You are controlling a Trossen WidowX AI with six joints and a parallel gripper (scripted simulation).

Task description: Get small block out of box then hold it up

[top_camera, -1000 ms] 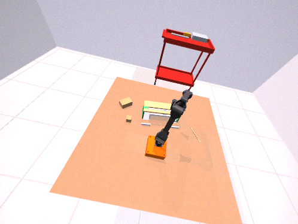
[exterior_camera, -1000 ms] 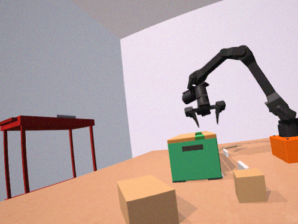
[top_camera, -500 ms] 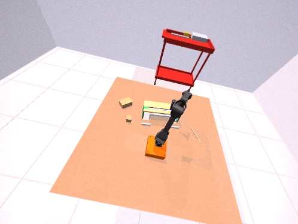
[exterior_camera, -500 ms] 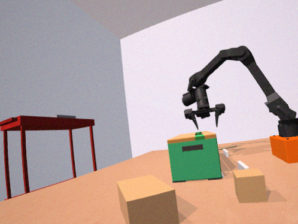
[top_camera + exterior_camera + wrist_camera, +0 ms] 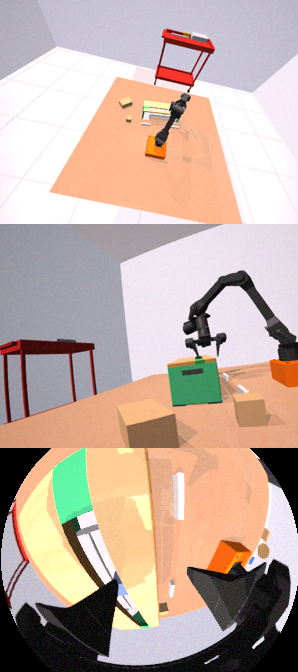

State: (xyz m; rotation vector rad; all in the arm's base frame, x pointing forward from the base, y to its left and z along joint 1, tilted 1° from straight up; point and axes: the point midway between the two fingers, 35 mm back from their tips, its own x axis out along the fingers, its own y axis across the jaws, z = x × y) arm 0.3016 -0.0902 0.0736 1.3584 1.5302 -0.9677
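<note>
My gripper tip is 8 cm to the right of the box, 6 cm above it and 2 cm short of it. Round my gripper tip: thin stick (31 cm to the right, 11 cm below, 10 cm behind).
</note>
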